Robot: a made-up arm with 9 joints.
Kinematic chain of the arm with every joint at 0, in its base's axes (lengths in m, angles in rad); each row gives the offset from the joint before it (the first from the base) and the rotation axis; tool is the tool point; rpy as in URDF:
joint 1: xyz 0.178 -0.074 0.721 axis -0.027 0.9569 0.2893
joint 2: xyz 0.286 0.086 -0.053 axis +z
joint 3: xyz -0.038 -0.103 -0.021 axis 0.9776 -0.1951 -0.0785
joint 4: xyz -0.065 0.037 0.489 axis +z
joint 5: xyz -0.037 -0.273 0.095 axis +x
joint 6: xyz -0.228 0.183 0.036 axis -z
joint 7: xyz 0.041 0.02 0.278 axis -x
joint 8: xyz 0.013 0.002 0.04 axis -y
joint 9: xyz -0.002 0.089 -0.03 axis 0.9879 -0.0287 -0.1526
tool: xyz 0.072 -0.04 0.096 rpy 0 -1.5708 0
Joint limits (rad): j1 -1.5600..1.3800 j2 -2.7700..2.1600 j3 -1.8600..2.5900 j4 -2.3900..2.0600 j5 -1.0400..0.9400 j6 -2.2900..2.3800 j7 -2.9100..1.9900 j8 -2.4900..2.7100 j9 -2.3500..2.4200
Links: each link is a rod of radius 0.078 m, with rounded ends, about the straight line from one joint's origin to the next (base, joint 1, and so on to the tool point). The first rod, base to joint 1, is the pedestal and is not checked.
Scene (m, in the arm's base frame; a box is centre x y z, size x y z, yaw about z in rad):
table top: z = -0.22
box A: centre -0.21 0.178 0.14 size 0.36 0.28 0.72 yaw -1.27
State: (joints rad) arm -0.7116 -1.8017 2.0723 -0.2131 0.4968 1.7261 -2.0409 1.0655 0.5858
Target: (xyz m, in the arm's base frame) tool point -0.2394 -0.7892 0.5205
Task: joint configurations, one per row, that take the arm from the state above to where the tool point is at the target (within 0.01 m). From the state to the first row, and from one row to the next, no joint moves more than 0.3 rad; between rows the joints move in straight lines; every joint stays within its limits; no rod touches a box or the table.
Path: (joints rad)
1: -0.6181 -1.8480 1.8004 -0.3205 0.4637 1.6533 -1.9830 0.9835 0.5941
2: -0.5246 -1.8942 1.5284 -0.4279 0.4305 1.5805 -1.9250 0.9014 0.6023
3: -0.4311 -1.9405 1.2565 -0.5353 0.3974 1.5076 -1.8671 0.8194 0.6106
4: -0.3376 -1.9868 0.9845 -0.6427 0.3642 1.4348 -1.8091 0.7374 0.6189
5: -0.2441 -2.0331 0.7126 -0.7500 0.3311 1.3620 -1.7512 0.6553 0.6271
6: -0.2351 -1.7681 0.7884 -0.6099 0.3486 1.3990 -1.8076 0.7131 0.6386
7: -0.2260 -1.5032 0.8643 -0.4698 0.3661 1.4360 -1.8640 0.7709 0.6502
8: -0.2170 -1.2382 0.9401 -0.3296 0.3836 1.4731 -1.9204 0.8287 0.6617
9: -0.2079 -0.9733 1.0160 -0.1895 0.4011 1.5101 -1.9768 0.8865 0.6732
10: -0.1989 -0.7083 1.0918 -0.0493 0.4187 1.5471 -2.0332 0.9443 0.6847
11: -0.1898 -0.4434 1.1677 0.0908 0.4362 1.5841 -2.0896 1.0021 0.6962
12: -0.1808 -0.1784 1.2435 0.2309 0.4537 1.6212 -2.1460 1.0599 0.7077

